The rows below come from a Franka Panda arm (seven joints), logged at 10 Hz.
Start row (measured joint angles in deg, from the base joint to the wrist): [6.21 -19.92 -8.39 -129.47 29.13 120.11 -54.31]
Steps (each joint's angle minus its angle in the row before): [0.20 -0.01 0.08 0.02 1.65 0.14 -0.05]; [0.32 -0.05 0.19 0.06 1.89 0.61 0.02]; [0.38 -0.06 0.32 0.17 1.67 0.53 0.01]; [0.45 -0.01 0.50 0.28 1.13 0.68 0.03]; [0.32 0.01 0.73 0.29 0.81 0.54 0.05]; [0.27 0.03 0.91 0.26 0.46 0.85 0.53]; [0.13 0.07 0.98 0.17 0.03 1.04 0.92]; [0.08 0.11 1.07 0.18 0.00 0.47 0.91]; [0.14 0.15 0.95 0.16 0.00 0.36 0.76]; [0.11 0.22 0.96 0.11 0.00 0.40 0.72]
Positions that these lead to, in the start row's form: [6.41 -19.93 -8.31 -129.45 30.78 120.25 -54.36]; [6.73 -19.98 -8.12 -129.39 32.67 120.86 -54.34]; [7.11 -20.04 -7.80 -129.22 34.34 121.39 -54.33]; [7.56 -20.05 -7.30 -128.94 35.47 122.07 -54.30]; [7.88 -20.04 -6.57 -128.65 36.28 122.61 -54.25]; [8.15 -20.01 -5.66 -128.39 36.74 123.46 -53.72]; [8.28 -19.94 -4.68 -128.22 36.77 124.50 -52.80]; [8.36 -19.83 -3.61 -128.04 36.77 124.97 -51.89]; [8.50 -19.68 -2.66 -127.88 36.77 125.33 -51.13]; [8.61 -19.46 -1.70 -127.77 36.77 125.73 -50.41]
